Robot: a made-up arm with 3 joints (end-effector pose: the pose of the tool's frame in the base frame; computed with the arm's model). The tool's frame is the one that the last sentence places.
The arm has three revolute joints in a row. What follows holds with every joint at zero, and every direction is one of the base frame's. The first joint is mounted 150 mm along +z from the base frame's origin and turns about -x. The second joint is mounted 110 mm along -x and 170 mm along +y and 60 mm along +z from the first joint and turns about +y. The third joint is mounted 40 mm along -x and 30 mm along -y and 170 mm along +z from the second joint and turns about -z. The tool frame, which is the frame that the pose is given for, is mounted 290 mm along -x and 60 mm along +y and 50 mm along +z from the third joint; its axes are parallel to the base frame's.
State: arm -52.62 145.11 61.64
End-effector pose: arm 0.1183 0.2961 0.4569 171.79 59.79 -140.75
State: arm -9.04 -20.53 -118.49
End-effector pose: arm -0.1445 -0.1860 0.4060 -22.30 1.55 116.54
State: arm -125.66 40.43 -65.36
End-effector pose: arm -0.1313 -0.2409 -0.1442 -179.37 -63.65 -44.35
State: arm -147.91 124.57 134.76
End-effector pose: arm -0.0462 -0.1324 0.5105 14.16 60.28 36.31
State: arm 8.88 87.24 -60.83
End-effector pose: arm 0.0985 -0.0360 0.4634 86.54 38.01 88.29
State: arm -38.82 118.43 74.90
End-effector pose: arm 0.1109 0.3357 0.4277 -126.67 51.60 -101.52
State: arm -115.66 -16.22 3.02
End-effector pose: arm -0.4849 -0.2555 0.2660 114.95 9.69 -13.41
